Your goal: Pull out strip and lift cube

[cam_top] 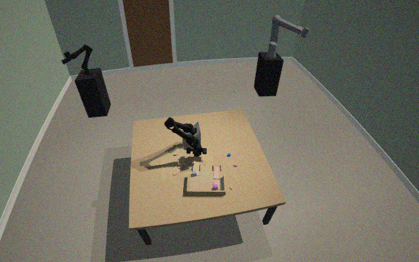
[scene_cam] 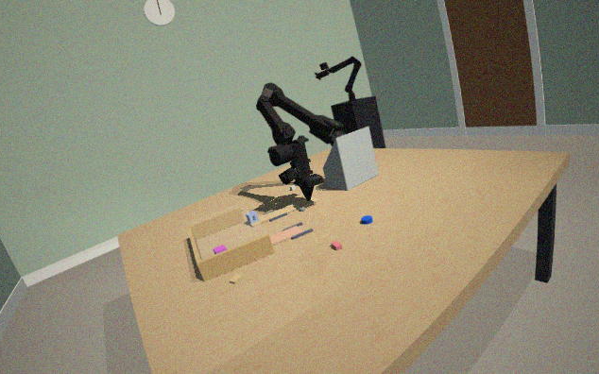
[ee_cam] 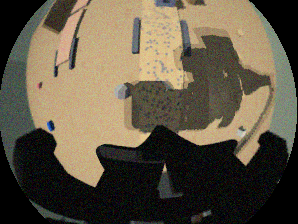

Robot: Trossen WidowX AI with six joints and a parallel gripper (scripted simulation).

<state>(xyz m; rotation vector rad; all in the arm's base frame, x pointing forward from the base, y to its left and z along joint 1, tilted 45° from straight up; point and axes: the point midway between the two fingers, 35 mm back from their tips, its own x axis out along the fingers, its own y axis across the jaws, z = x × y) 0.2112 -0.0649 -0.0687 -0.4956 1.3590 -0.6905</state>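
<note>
Right now my gripper tip is 200 mm short of the labelled cube, 40 mm to the left of it and 20 mm below it. Round my gripper tip: pink strip 210 mm ahead, 160 mm to the left; then blue disc 310 mm to the left, 20 mm ahead; then white piece 200 mm to the right, 50 mm behind.
</note>
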